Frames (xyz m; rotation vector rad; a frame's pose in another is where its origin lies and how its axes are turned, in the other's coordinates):
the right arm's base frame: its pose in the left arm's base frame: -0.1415 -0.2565 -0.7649 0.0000 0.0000 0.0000
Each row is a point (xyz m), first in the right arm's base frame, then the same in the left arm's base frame.
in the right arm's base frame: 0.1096 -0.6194 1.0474
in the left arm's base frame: -0.0319 -0.8759 0.2825
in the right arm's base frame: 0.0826 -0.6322 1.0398
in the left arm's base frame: -0.0589 -0.8887 0.2749
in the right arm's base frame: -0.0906 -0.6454 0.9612
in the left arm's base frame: -0.2321 -0.9019 0.1963
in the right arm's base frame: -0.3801 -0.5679 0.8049
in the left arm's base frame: -0.5216 -0.8244 0.0400
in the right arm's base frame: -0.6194 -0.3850 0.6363
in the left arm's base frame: -0.7609 -0.6415 -0.1286
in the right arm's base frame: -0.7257 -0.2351 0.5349
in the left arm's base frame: -0.8672 -0.4916 -0.2300
